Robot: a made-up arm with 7 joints.
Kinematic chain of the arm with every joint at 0, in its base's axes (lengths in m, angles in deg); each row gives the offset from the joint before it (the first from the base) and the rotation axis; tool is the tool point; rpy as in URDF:
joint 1: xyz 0 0 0.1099 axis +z
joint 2: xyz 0 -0.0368 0.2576 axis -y
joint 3: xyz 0 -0.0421 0.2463 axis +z
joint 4: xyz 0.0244 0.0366 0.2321 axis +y
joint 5: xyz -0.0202 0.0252 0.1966 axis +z
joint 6: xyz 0 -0.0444 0.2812 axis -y
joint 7: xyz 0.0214 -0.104 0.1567 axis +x
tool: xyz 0 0 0 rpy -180 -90 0
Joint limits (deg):
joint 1: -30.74..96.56
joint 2: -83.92..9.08
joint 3: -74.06..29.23
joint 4: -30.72..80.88
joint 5: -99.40..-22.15
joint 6: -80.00..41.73
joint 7: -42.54..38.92
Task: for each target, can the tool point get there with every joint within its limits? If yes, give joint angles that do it. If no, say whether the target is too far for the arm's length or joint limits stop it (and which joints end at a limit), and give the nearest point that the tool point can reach.
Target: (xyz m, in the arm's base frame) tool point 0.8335 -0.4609 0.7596
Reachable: yes | joints -16.71 -61.68 13.95 0.72 -30.76 -63.92 13.30
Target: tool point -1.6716 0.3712 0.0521
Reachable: no: too far | nearest point -0.4513 0.7209 0.0064 | short by 1.270 m
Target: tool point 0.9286 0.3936 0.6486
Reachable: yes | joints 34.32 -74.22 -36.40 21.45 -86.38 -63.69 -30.60
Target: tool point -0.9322 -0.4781 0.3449
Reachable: no: joint limits stop it (at a limit: joint 1, joint 2, joint 3, joint 4, joint 5) | nearest point -0.3692 -0.4939 0.8499 | short by 0.756 m
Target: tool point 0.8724 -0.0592 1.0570
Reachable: yes | joints 6.32 -37.05 -9.15 36.68 -73.94 -12.48 13.20
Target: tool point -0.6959 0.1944 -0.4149
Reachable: no: joint limits stop it (at a limit: joint 1, joint 2, joint 3, joint 4, joint 5) | nearest point -0.2005 0.6069 -0.1682 | short by 0.690 m
